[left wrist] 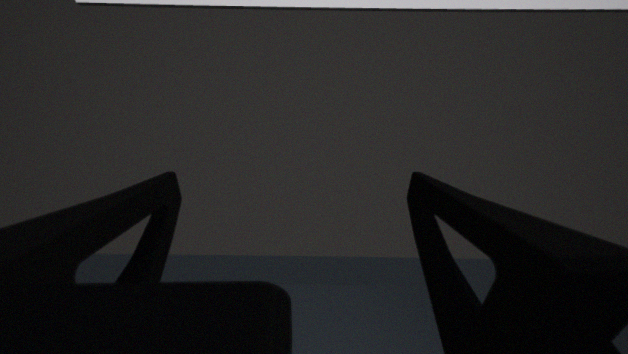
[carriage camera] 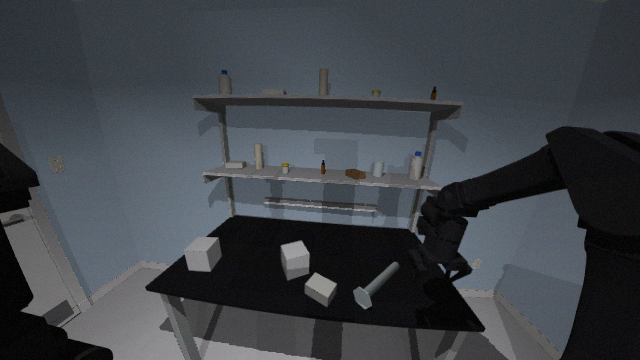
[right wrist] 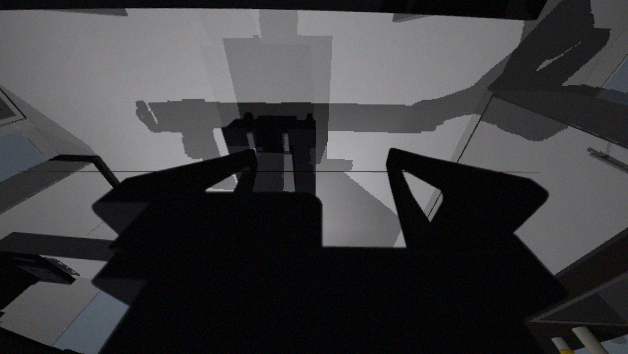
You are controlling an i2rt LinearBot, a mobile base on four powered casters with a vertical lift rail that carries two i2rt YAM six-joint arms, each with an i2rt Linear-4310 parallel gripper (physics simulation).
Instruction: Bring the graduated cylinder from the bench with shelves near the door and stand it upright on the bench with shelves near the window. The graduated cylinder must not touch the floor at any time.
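Where they show: left gripper, fingertip midpoint: (left wrist: 295,184); right gripper, fingertip midpoint: (carriage camera: 430,281) (right wrist: 321,156); left arm's base, link origin: (right wrist: 25,268).
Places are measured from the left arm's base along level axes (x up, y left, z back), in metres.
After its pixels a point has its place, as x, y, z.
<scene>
The pale graduated cylinder (carriage camera: 382,280) @(-0.264, -0.616, -0.593) lies on its side on the black bench top (carriage camera: 250,291) @(-0.314, 0.010, -0.515), right of the middle in the carriage view. Its hexagonal foot points to the lower left, its tube to the upper right. My right gripper (carriage camera: 441,271) (right wrist: 321,156) @(0.027, -0.629, -0.315) is open and empty; in the carriage view it appears to the right of the cylinder, with its fingers over the bench's right part. The right wrist view faces the floor and does not show the cylinder. My left gripper (left wrist: 295,184) @(0.444, 0.006, -0.017) is open and empty before the ceiling and wall; its fingers cannot be made out in the carriage view.
White blocks (carriage camera: 203,254) @(-0.203, 0.288, -0.598) (carriage camera: 295,259) @(-0.195, -0.186, -0.618) (carriage camera: 320,289) @(-0.255, -0.318, -0.512) stand left of the cylinder. Two shelves (carriage camera: 305,174) @(0.143, -0.177, -0.997) (carriage camera: 325,101) @(0.582, -0.287, -0.967) above the bench hold bottles, jars and a beaker (carriage camera: 378,169) @(0.194, -0.648, -1.032). A door (carriage camera: 25,250) @(-0.382, 1.675, -0.605) is at the far left. The right wrist view shows the floor (right wrist: 165,65) @(-1.075, 0.348, -0.258) with shadows.
</scene>
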